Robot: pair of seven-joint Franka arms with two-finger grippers.
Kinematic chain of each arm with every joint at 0, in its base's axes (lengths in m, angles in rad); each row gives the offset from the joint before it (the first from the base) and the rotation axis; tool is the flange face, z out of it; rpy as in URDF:
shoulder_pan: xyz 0 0 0.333 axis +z
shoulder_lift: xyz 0 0 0 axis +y
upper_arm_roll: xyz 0 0 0.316 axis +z
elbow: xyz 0.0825 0 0 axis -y
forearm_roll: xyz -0.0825 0 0.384 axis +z
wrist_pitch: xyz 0 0 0 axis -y
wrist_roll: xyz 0.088 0 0 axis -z
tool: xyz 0 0 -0.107 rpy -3.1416 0 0
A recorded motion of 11 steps. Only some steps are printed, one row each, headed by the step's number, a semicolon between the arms.
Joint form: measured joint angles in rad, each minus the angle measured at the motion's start. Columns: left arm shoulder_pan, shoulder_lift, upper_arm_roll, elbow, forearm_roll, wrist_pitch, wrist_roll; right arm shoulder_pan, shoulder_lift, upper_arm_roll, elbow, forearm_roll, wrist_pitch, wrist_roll.
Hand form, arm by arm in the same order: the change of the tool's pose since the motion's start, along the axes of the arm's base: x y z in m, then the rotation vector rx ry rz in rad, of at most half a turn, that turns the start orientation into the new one. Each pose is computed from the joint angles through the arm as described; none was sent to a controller.
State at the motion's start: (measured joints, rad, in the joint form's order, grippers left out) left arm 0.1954 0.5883 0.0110 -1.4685 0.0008 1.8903 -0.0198; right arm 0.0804 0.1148 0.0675 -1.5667 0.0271 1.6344 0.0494
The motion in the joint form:
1: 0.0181 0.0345 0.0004 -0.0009 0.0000 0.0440 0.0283; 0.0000 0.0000 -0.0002 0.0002 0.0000 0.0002 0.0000
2: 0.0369 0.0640 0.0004 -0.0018 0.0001 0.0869 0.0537; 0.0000 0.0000 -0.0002 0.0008 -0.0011 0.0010 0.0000
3: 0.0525 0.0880 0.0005 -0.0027 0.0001 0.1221 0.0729; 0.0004 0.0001 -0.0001 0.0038 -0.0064 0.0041 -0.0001
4: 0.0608 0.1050 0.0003 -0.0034 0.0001 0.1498 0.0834; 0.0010 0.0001 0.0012 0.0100 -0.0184 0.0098 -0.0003
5: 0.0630 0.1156 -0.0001 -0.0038 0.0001 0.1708 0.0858; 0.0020 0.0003 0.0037 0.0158 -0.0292 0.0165 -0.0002
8: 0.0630 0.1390 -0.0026 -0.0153 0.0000 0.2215 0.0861; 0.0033 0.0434 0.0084 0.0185 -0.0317 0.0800 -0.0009
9: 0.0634 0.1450 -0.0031 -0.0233 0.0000 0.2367 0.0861; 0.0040 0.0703 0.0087 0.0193 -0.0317 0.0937 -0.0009
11: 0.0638 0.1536 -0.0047 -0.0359 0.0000 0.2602 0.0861; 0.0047 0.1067 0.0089 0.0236 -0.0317 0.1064 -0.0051
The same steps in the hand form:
1: 0.0016 0.0134 -0.0213 -0.0022 -0.0091 -0.0098; 0.0001 -0.0001 0.0001 0.0000 -0.0004 -0.0002
2: 0.0022 0.0270 -0.0392 -0.0027 -0.0218 -0.0165; 0.0002 -0.0002 0.0005 -0.0008 -0.0019 -0.0001
3: 0.0020 0.0383 -0.0539 -0.0025 -0.0323 -0.0201; 0.0008 -0.0004 0.0021 -0.0052 -0.0087 0.0009
4: 0.0023 0.0443 -0.0641 -0.0012 -0.0422 -0.0226; 0.0019 -0.0004 0.0055 -0.0150 -0.0222 0.0041
5: 0.0035 0.0460 -0.0702 0.0011 -0.0519 -0.0233; 0.0029 0.0007 0.0087 -0.0235 -0.0360 0.0084
8: 0.0045 0.0447 -0.0878 0.0038 -0.0675 -0.0258; 0.0193 0.0057 -0.0104 -0.0186 -0.0589 0.0145
9: 0.0034 0.0444 -0.0944 0.0038 -0.0688 -0.0258; 0.0265 0.0070 -0.0253 -0.0183 -0.0464 0.0155
11: 0.0018 0.0433 -0.1040 0.0034 -0.0713 -0.0266; 0.0353 0.0084 -0.0448 -0.0183 -0.0270 0.0206

